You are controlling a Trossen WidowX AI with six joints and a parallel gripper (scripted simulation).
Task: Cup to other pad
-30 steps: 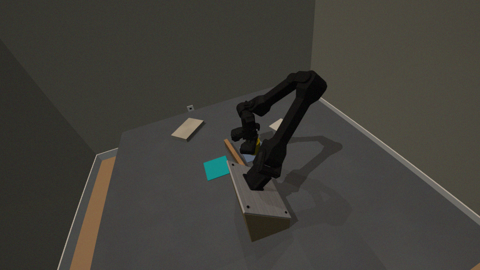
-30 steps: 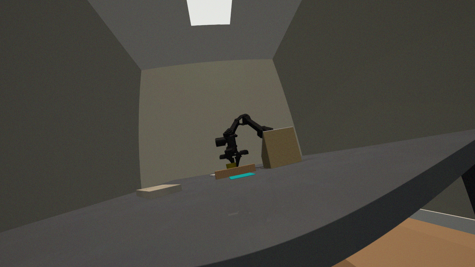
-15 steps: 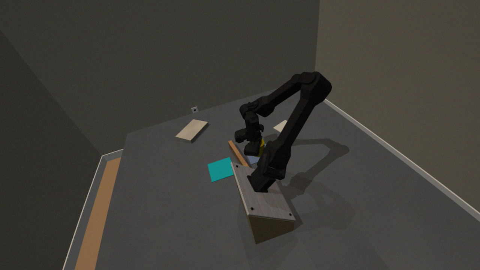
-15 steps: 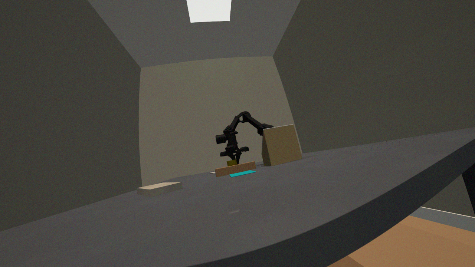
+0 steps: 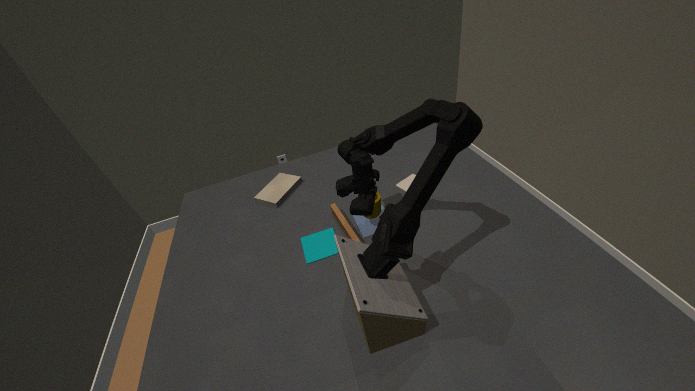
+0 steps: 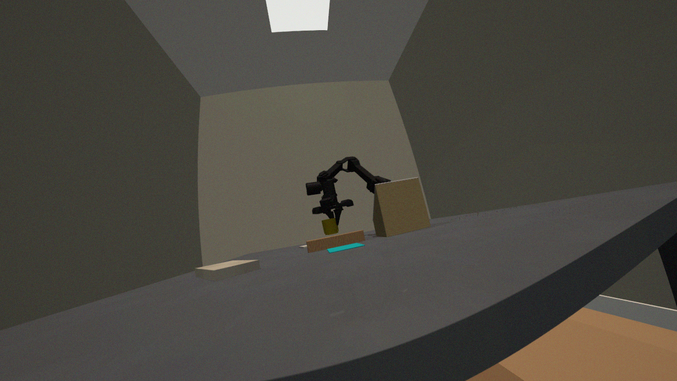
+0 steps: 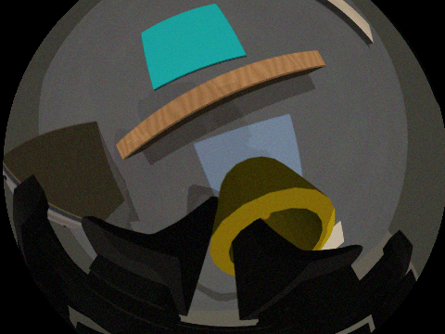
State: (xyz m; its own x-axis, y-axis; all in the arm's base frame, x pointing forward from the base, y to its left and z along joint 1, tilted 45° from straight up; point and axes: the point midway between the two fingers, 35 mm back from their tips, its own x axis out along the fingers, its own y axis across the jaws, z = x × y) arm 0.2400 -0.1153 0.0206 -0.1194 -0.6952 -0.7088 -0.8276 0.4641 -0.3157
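My gripper tip is now 180 mm to the right of the teal pad, 90 mm above it and 20 mm short of it. Also, from my gripper tip: wooden bar 80 mm to the left, 70 mm below, 30 mm ahead; light blue pad 90 mm below, 30 mm ahead, 20 mm to the right; yellow cup 20 mm to the right, 20 mm ahead.
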